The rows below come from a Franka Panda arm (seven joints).
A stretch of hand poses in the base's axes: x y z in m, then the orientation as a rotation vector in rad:
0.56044, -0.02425, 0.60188, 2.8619, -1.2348, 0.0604
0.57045, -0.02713, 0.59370, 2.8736, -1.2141, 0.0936
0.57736, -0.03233, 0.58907, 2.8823, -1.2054, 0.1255
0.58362, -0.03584, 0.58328, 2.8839, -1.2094, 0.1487
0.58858, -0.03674, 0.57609, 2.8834, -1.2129, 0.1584
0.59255, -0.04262, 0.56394, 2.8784, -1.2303, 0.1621
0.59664, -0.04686, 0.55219, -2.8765, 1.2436, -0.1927
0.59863, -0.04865, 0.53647, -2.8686, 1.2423, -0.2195
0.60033, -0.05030, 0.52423, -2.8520, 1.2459, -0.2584
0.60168, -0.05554, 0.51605, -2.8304, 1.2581, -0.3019
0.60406, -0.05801, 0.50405, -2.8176, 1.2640, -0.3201
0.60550, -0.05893, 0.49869, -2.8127, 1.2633, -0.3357
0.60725, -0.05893, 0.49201, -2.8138, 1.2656, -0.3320
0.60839, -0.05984, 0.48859, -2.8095, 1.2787, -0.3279
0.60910, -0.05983, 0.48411, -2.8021, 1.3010, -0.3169
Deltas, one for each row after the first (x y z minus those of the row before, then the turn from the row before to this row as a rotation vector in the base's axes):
0.01001, -0.00288, -0.00818, -0.0054, -0.0206, 0.0155
0.00691, -0.00520, -0.00463, -0.0028, -0.0208, 0.0077
0.00626, -0.00351, -0.00579, -0.0019, -0.0152, -0.0017
0.00496, -0.00090, -0.00719, -0.0010, -0.0063, -0.0021
0.00397, -0.00588, -0.01215, 0.0018, -0.0033, -0.0113
0.00409, -0.00424, -0.01175, 0.0010, -0.0215, -0.0077
0.00199, -0.00179, -0.01572, -0.0013, -0.0184, -0.0009
0.00170, -0.00165, -0.01224, 0.0002, -0.0278, -0.0057
0.00135, -0.00524, -0.00818, -0.0005, -0.0309, -0.0121
0.00238, -0.00247, -0.01200, 0.0024, -0.0144, -0.0062
0.00144, -0.00092, -0.00536, -0.0013, -0.0107, -0.0007
0.00175, 0.00000, -0.00668, -0.0003, 0.0029, -0.0012
0.00114, -0.00091, -0.00342, 0.0011, 0.0027, -0.0088
0.00071, 0.00001, -0.00448, 0.0032, 0.0068, -0.0150

